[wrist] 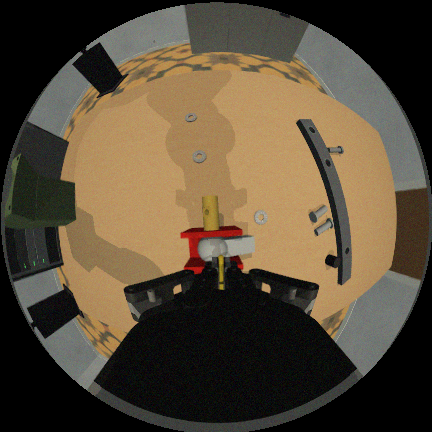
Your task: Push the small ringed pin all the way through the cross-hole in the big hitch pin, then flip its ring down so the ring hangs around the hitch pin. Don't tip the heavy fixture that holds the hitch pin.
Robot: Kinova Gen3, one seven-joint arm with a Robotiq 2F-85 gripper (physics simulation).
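Places are measured from the arm's base along level axes (x left, y up, z ahead), in millimetres.
Pixels of known places: gripper, fingertip midpoint: point(220, 264).
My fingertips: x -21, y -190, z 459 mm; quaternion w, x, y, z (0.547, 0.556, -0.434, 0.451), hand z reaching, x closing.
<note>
For each thing: its top centre in the pictures, then the offset to it from my fingertips. "spot": a spot on its surface instead. Level surfaces: height alone.
- big hitch pin, middle of its top: point(212, 249) dy -66, dx +0, dz -11 mm
- red fixture, middle of its top: point(220, 243) dy -53, dx +15, dz -1 mm
- pale grey rounded part with a bar, surface spot: point(241, 245) spot: dy -80, dx +13, dz +35 mm
- small ringed pin, middle of its top: point(220, 291) dy +14, dx -27, dz +6 mm
- wooden table, its level: dy -147 mm
- long dark drilled bar, middle of its top: point(340, 203) dy -122, dx +153, dz +296 mm
- black cylinder, middle of its top: point(336, 262) dy -107, dx +1, dz +311 mm
The big hitch pin point(211, 220) is a gold cylinder that sticks out from the red fixture point(212, 232), with its dark cross-hole showing near the middle of the visible length. A pale grey rounded part with a bar point(241, 245) lies across the fixture. My gripper point(220, 264) is shut on the small ringed pin point(221, 275), which shows as a narrow yellow strip between the fingers. The fingertips appear over the near side of the fixture, apart from the cross-hole in this view. The pin's ring and tip cannot be made out.
Grey washers point(199, 156) point(191, 117) point(260, 217) lie on the wooden table point(125, 165). A long dark drilled bar point(332, 192) lies at the right, with loose grey pins point(336, 149) point(318, 213) point(323, 227) and a black cylinder point(331, 261) around it. A green box point(42, 202) stands at the left.
</note>
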